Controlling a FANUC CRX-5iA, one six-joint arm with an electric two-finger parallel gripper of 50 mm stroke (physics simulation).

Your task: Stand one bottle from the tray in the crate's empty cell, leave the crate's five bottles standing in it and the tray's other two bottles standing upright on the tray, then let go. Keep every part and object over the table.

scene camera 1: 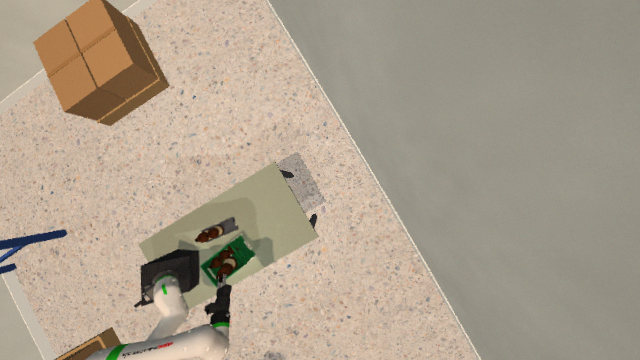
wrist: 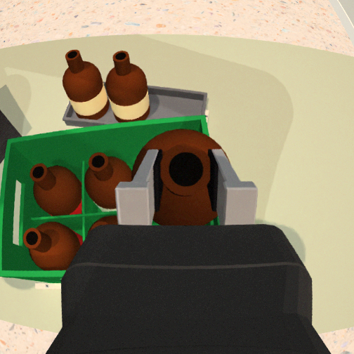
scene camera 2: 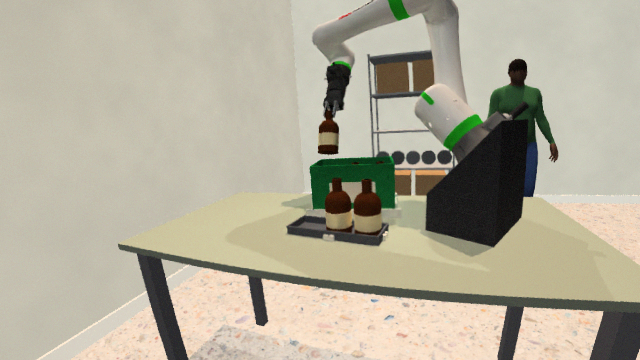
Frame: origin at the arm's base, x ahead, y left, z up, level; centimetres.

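Seen in the pictures: gripper, fingertip midpoint: [scene camera 1: 222,275] [scene camera 2: 328,116]; arm's base, link origin: [scene camera 1: 165,280] [scene camera 2: 482,153].
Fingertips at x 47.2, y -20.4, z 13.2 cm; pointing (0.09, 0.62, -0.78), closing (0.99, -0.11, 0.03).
Note:
Offsets run from my fingertips to a thing's top centre. "spot": to the spot under its first point. Level surfaces: height alone.
My gripper [scene camera 1: 222,281] [scene camera 2: 332,106] [wrist: 184,168] is shut on the neck of a brown bottle {dy +1.5, dx +0.1, dz +2.0 cm} [scene camera 1: 226,265] [scene camera 2: 328,137] [wrist: 185,212]. The bottle hangs upright, its base above the rim of the green crate [scene camera 1: 246,245] [scene camera 2: 320,185] [wrist: 105,131], near the crate's left end in scene camera 2. In the wrist view several brown bottles [wrist: 57,190] [wrist: 109,180] [wrist: 54,247] stand in crate cells; the held bottle and gripper hide the right-hand cells. Two bottles {dy +28.1, dx -6.4, dz -17.9 cm} [scene camera 2: 338,207] {dy +30.2, dx -14.7, dz -17.9 cm} [scene camera 2: 367,207] [wrist: 84,90] [wrist: 127,90] stand upright on the dark tray {spot: dy +31.3, dx +2.4, dz -31.6 cm} [scene camera 2: 306,229] [wrist: 179,106].
The tray lies beside the crate's long side on the table {dz -33.9 cm} [scene camera 1: 270,195] [scene camera 2: 240,260] [wrist: 250,115]. The robot's black pedestal [scene camera 1: 185,270] [scene camera 2: 470,200] stands on the table at the crate's other end. Behind the table are a shelf rack [scene camera 2: 400,95] and a person [scene camera 2: 517,105].

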